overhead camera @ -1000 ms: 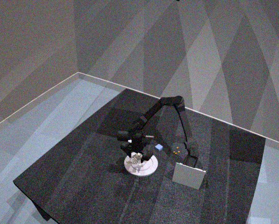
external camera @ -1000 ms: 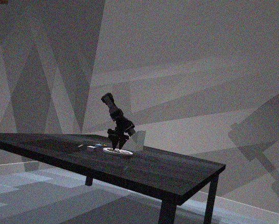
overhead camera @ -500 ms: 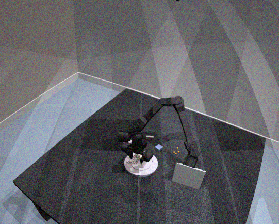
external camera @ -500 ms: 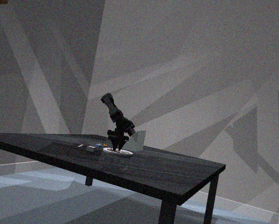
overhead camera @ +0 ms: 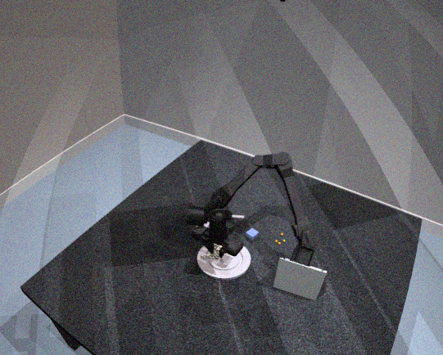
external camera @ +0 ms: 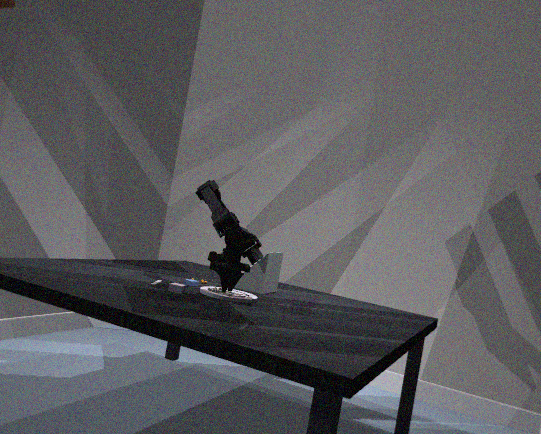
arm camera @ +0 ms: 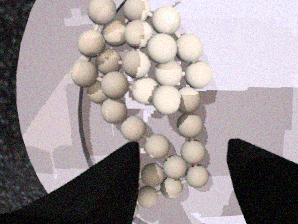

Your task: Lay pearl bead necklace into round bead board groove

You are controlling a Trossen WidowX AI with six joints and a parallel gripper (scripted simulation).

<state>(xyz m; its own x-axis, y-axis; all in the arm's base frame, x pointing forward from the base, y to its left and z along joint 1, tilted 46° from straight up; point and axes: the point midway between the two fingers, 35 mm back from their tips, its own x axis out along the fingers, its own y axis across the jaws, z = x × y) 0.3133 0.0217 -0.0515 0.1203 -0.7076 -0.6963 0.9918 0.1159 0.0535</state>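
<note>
My gripper tip is 3 cm past the round white bead board, 1 cm to the left of it and 1 cm above it. The rest, counted from my gripper tip: small white block: 14 cm ahead, 10 cm to the right; small blue cube: 18 cm to the right, 5 cm behind, 1 cm below; thin white stick: 23 cm to the right, 9 cm ahead, 1 cm below.
</note>
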